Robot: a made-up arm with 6 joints.
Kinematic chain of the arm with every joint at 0, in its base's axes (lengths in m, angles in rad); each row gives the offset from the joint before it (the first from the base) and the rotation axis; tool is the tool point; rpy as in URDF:
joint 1: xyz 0 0 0.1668 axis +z
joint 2: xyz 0 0 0 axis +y
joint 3: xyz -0.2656 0 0.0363 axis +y
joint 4: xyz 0.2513 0 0.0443 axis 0.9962 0 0.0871
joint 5: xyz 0 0 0 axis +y
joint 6: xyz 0.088 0 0.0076 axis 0.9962 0 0.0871
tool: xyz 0 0 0 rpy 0 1.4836 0
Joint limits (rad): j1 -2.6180..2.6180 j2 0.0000..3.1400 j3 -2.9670..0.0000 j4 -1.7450..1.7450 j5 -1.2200..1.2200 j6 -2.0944..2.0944
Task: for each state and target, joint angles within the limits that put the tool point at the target. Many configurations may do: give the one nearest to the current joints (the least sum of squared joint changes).
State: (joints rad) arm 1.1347 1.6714 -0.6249 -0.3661 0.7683 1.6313
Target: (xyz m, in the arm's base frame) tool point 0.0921 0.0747 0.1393
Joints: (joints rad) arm 0.9413 1.5373 -0.3125 -0.4293 0.9762 1.6313
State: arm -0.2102 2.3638 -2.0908 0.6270 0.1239 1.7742
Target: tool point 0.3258 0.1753 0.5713
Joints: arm 0.4467 1.6760 -2.0299 0.6601 0.3249 1.7742
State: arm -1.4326 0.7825 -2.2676 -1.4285 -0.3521 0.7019
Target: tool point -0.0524 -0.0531 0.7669
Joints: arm -2.1136 1.4104 -2.5996 -1.4802 0.1985 0.7019
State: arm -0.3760 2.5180 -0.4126 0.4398 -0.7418 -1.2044
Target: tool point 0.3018 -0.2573 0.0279
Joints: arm -0.6404 2.4541 -1.0878 0.4229 -0.8011 -1.2044
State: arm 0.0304 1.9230 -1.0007 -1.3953 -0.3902 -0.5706
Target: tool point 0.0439 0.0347 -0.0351
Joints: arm 0.1615 2.7680 -0.3601 -1.4410 -0.3167 -0.5706
